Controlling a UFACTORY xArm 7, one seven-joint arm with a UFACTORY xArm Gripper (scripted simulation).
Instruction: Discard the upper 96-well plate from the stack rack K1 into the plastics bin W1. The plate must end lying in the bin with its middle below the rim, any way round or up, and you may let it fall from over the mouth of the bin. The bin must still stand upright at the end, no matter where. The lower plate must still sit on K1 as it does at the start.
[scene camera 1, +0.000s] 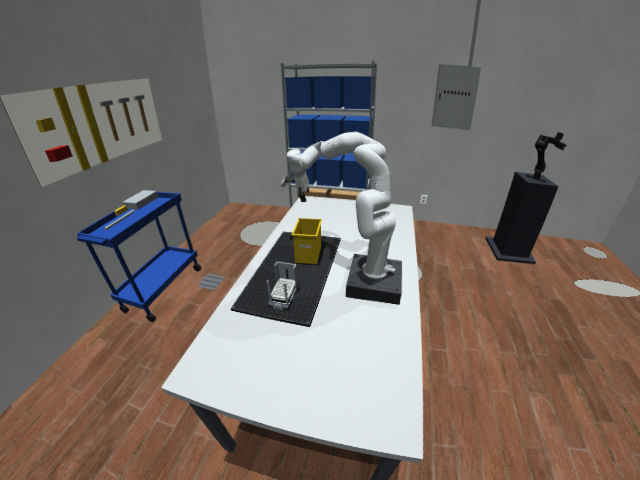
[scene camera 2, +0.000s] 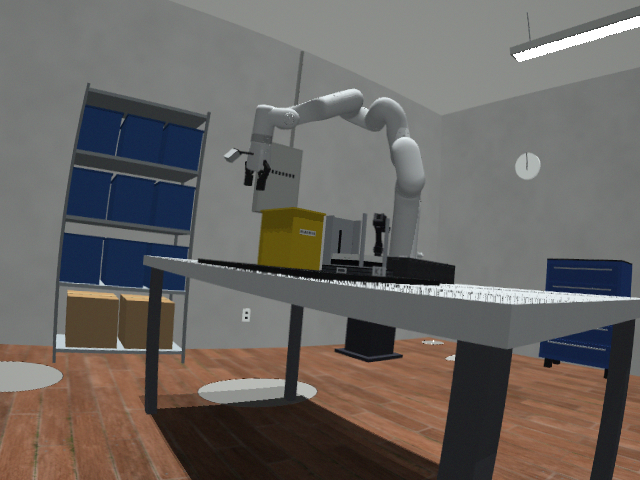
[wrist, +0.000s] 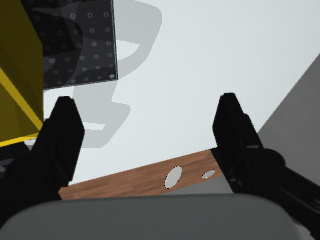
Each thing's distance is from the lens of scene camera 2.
gripper (scene camera 2: 253, 187): 145 cm
yellow plastics bin W1 (scene camera 2: 291, 237): 119 cm
